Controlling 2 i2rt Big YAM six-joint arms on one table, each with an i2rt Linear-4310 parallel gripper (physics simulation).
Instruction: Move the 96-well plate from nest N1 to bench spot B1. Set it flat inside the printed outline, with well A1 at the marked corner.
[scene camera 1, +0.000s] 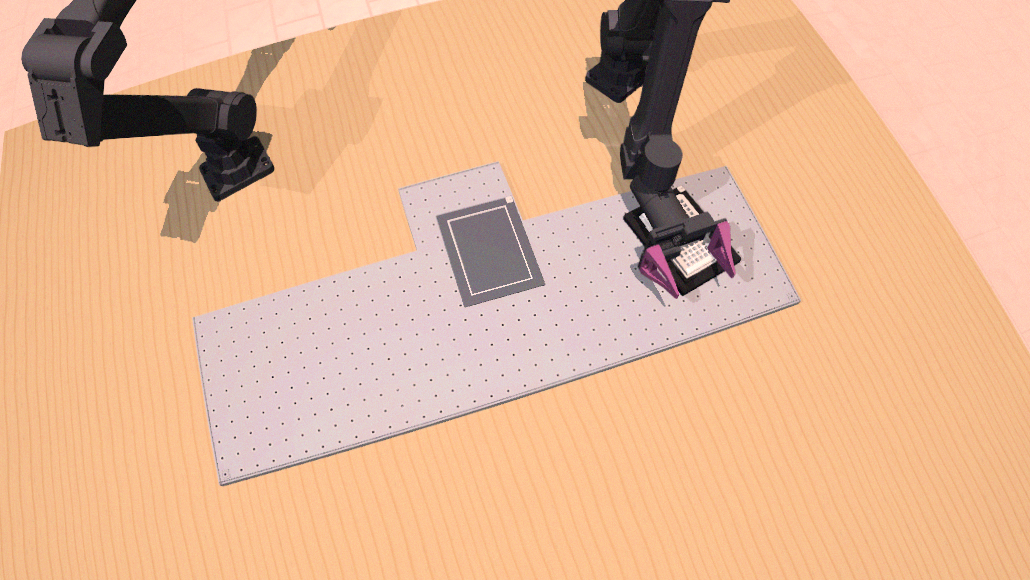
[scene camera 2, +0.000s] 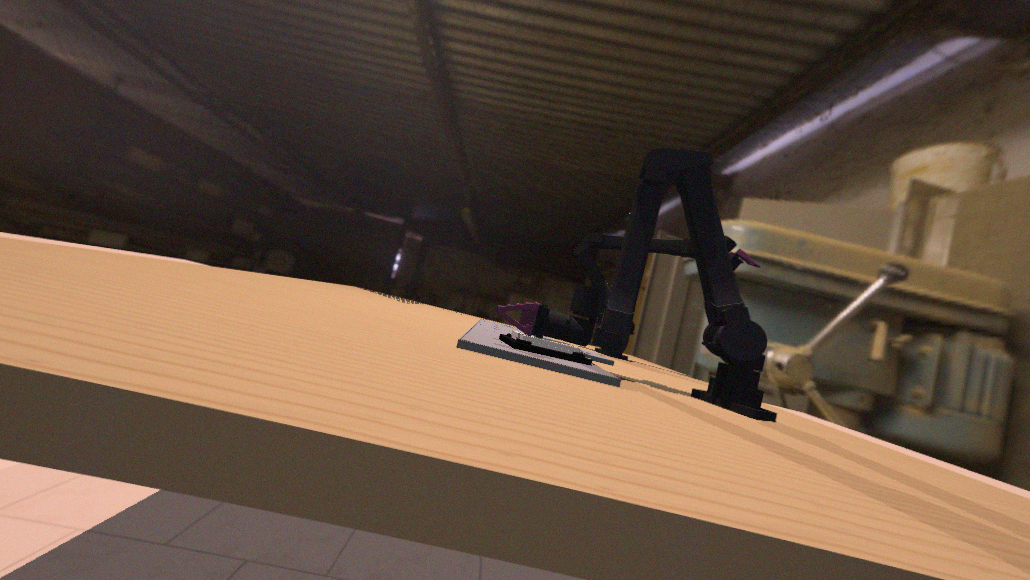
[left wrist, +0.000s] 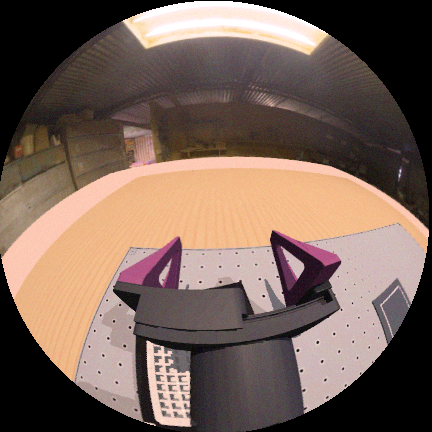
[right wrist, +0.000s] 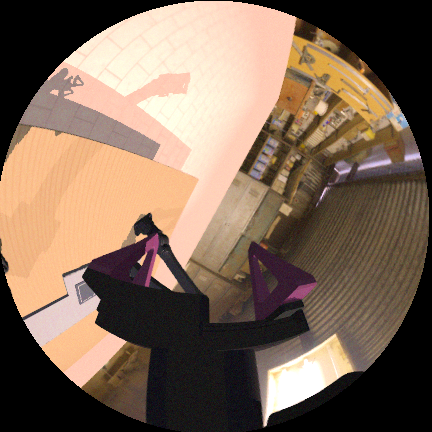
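Note:
I can see a white well plate (scene camera 1: 694, 257), (left wrist: 168, 369), and it is in the grip of my left gripper (scene camera 1: 706, 286), (scene camera 2: 497, 309), (left wrist: 226, 238). My right gripper (right wrist: 204, 242) is empty and open.

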